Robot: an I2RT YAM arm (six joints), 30 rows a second.
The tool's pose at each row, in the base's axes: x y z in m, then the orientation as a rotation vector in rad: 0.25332, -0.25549, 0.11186, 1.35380, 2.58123, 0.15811; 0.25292, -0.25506, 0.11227, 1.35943, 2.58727, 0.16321; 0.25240, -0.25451, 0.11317, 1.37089, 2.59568, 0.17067; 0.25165, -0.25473, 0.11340, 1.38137, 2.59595, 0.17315; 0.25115, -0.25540, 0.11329, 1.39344, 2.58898, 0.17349; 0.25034, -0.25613, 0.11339, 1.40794, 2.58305, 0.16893; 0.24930, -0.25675, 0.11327, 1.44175, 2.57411, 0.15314; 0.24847, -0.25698, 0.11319, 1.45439, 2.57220, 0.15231; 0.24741, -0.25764, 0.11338, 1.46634, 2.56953, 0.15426; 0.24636, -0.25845, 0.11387, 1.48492, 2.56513, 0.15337
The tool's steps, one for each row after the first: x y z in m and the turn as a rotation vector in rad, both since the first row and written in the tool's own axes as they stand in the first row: 0.00051, 0.00001, -0.00050, 0.00113, 0.00858, 0.00227; 0.00112, 0.00008, -0.00150, 0.00353, 0.02190, 0.00767; 0.00132, -0.00060, -0.00191, 0.00513, 0.02663, 0.01425; 0.00106, -0.00140, -0.00192, 0.00539, 0.02542, 0.02360; 0.00089, -0.00244, -0.00221, 0.00959, 0.02419, 0.03378; 0.00097, -0.00365, -0.00234, 0.02444, 0.02365, 0.05572; 0.00125, -0.00446, -0.00247, 0.02772, 0.02648, 0.06388; 0.00126, -0.00564, -0.00290, 0.02894, 0.02947, 0.07204; 0.00110, -0.00684, -0.00363, 0.03299, 0.03262, 0.08447
